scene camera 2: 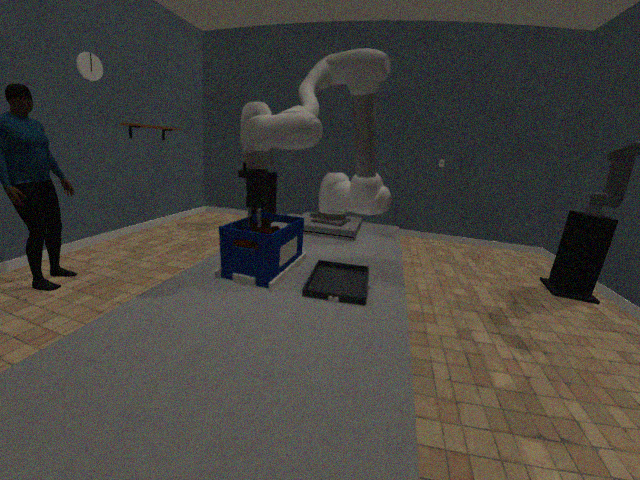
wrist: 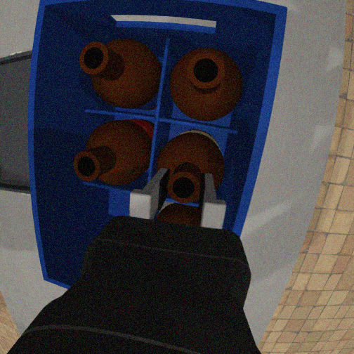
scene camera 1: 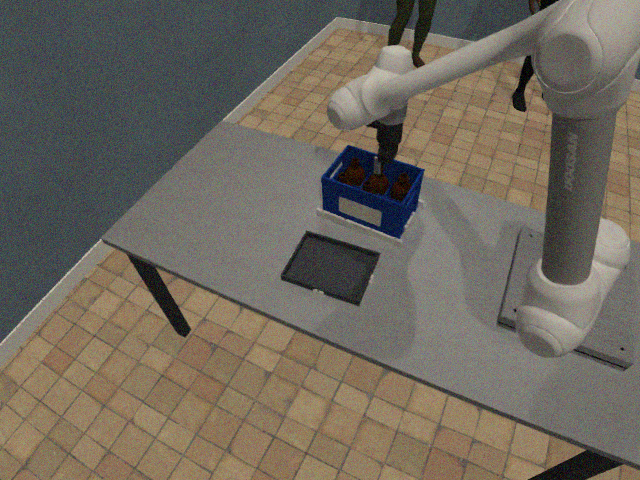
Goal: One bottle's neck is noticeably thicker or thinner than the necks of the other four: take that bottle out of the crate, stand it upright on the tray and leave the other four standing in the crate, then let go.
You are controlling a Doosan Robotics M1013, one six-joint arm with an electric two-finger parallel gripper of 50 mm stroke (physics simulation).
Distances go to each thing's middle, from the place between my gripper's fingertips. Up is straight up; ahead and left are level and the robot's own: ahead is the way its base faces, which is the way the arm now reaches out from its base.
Right now my hand is 14 cm to the right of the pale strip (scene camera 1: 335, 218), 14 cm above it and 1 cm past it.
